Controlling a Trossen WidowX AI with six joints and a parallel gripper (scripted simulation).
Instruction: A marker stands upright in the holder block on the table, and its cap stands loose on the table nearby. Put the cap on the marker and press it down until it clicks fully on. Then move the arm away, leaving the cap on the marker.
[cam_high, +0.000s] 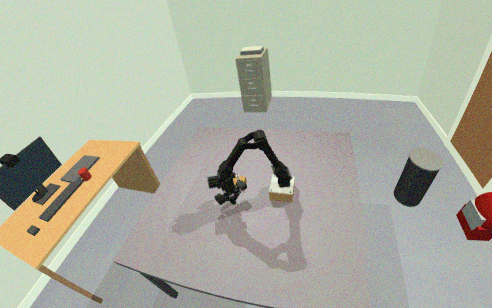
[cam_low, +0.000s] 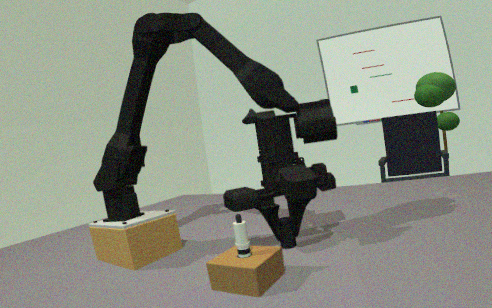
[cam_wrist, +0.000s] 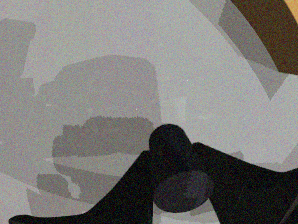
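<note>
My gripper tip is now 14 cm to the left of the tan holder block, 2 cm past it and 1 cm below it. Round my gripper tip: black cap: 1 cm above.
</note>
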